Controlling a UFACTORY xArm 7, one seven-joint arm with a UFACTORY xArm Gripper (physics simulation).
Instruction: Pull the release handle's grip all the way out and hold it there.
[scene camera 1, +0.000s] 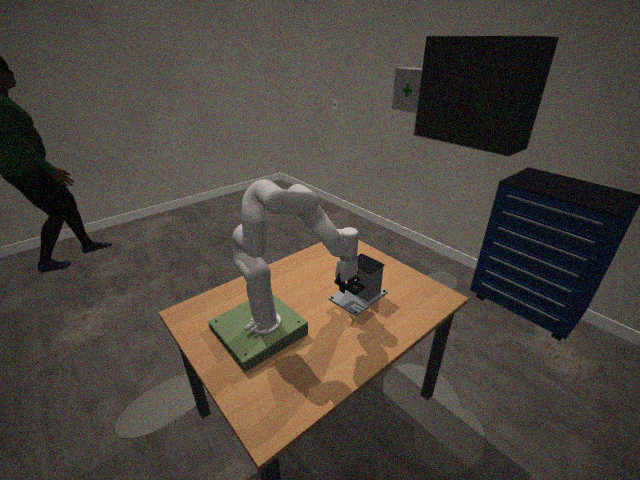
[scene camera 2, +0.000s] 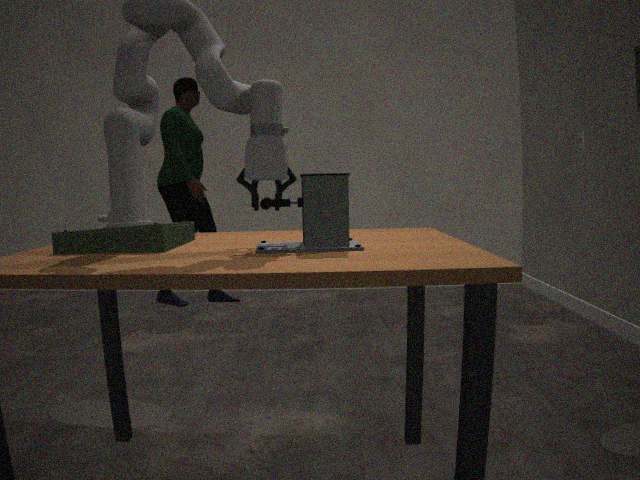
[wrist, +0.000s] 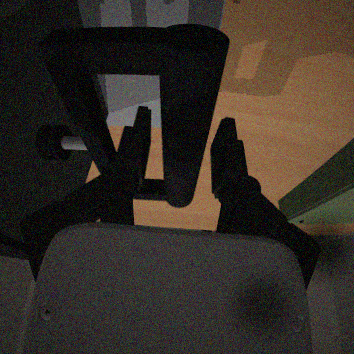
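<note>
The release handle is a dark frame whose thick round grip bar faces away from a grey box. A short light rod shows between the frame and the box. My gripper points down at the handle, half open. In the wrist view one finger is over the frame's opening and the other on the outer side of the grip bar. Gaps show between the bar and both fingers. In scene camera 1 the handle is small and dark.
The box stands on a light metal base plate on the wooden table. The arm's green base block is at the other side. A person stands beyond the table. A blue drawer cabinet is farther right.
</note>
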